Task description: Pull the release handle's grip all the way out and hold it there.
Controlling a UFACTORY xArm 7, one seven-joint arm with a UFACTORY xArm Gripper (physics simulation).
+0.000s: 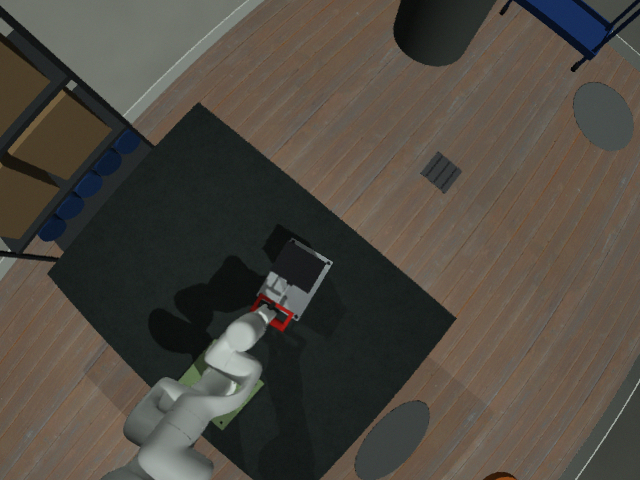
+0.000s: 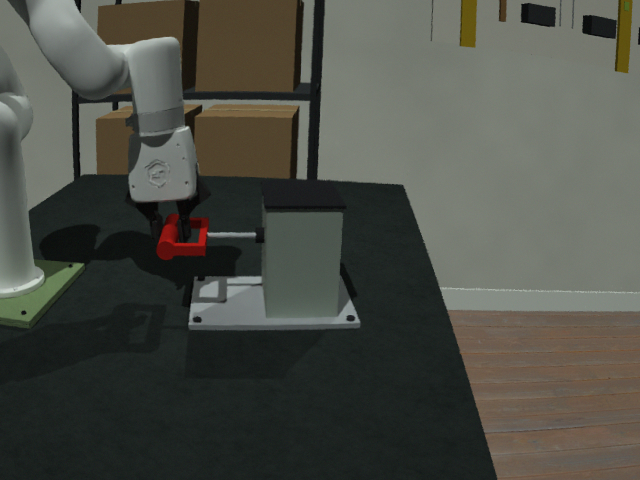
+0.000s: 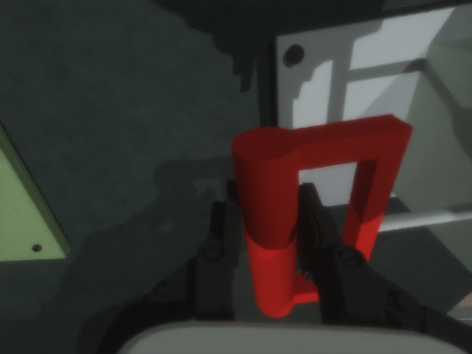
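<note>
The release handle's red grip (image 1: 279, 325) (image 2: 166, 248) (image 3: 270, 225) is a round bar on a rectangular red frame. It stands away from the pale housing (image 2: 302, 263) with the dark top. A stretch of thin metal rod (image 2: 232, 235) (image 3: 425, 218) shows between the red frame and the black collar (image 2: 260, 235) on the housing. The housing stands on a light base plate (image 1: 305, 302) (image 2: 232, 312) (image 3: 390, 50). My gripper (image 1: 268, 306) (image 2: 169, 233) (image 3: 266, 200) is shut on the grip, one finger on its outer side and one inside the frame. The contact faces are partly hidden.
The arm's green mounting plate (image 2: 56, 284) (image 3: 25, 215) lies on the grip's side of the housing. All stand on a dark surface (image 1: 361, 310) (image 2: 361, 413). A shelf rack (image 2: 315, 103) with cardboard boxes (image 2: 248, 46) stands beyond it.
</note>
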